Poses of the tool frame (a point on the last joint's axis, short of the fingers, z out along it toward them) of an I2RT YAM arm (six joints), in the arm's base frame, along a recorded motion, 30 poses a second.
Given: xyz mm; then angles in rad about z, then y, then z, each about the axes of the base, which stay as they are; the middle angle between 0 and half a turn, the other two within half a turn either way.
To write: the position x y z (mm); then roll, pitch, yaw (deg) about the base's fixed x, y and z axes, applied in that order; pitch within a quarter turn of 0, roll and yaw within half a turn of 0. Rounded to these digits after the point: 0 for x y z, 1 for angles.
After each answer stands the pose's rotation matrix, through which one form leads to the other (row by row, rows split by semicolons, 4 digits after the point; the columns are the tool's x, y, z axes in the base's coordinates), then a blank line. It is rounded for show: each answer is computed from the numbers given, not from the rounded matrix.
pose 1, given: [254, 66, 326, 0.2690, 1.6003, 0.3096]
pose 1, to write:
[254, 66, 326, 96.3, 74.5, 113.8]
-0.1081 -0.2863 0.9520; 0.2445 0.9206 0.3045; -0.9636 0.2657 -0.0295

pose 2, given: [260, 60, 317, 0.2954, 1.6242, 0.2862]
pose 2, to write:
[260, 60, 317, 100.4, 72.8, 116.3]
-0.1312 -0.2552 0.9580; 0.2649 0.9222 0.2819; -0.9553 0.2907 -0.0534

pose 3, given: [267, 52, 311, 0.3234, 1.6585, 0.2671]
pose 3, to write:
[267, 52, 311, 105.5, 70.8, 119.9]
-0.1640 -0.2234 0.9608; 0.2846 0.9219 0.2629; -0.9445 0.3166 -0.0876

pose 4, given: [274, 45, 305, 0.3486, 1.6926, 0.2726]
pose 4, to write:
[274, 45, 305, 109.7, 68.9, 124.1]
-0.2019 -0.2131 0.9559; 0.2982 0.9163 0.2672; -0.9329 0.3391 -0.1215

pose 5, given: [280, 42, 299, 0.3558, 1.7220, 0.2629]
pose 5, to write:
[280, 42, 299, 113.6, 67.9, 127.1]
-0.2269 -0.1929 0.9546; 0.2997 0.9188 0.2569; -0.9267 0.3444 -0.1506

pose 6, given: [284, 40, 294, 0.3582, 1.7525, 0.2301]
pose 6, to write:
[284, 40, 294, 117.7, 67.1, 129.0]
-0.2447 -0.1519 0.9576; 0.3028 0.9263 0.2243; -0.9211 0.3448 -0.1807

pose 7, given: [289, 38, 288, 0.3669, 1.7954, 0.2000]
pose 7, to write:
[289, 38, 288, 122.5, 65.5, 131.6]
-0.2750 -0.1071 0.9554; 0.3103 0.9307 0.1937; -0.9100 0.3497 -0.2227

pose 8, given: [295, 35, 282, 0.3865, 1.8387, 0.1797]
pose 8, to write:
[295, 35, 282, 126.1, 63.3, 133.3]
-0.3086 -0.0674 0.9488; 0.3271 0.9292 0.1724; -0.8932 0.3635 -0.2647

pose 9, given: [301, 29, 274, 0.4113, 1.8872, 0.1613]
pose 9, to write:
[301, 29, 274, 129.3, 60.6, 134.7]
-0.3457 -0.0244 0.9380; 0.3488 0.9247 0.1526; -0.8711 0.3800 -0.3112

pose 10, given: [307, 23, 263, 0.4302, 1.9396, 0.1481]
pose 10, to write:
[307, 23, 263, 132.8, 58.0, 136.6]
-0.3856 0.0146 0.9225; 0.3641 0.9211 0.1376; -0.8478 0.3890 -0.3605

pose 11, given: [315, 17, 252, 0.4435, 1.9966, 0.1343]
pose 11, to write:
[315, 17, 252, 136.6, 55.3, 138.7]
-0.4272 0.0547 0.9025; 0.3753 0.9189 0.1219; -0.8226 0.3908 -0.4131

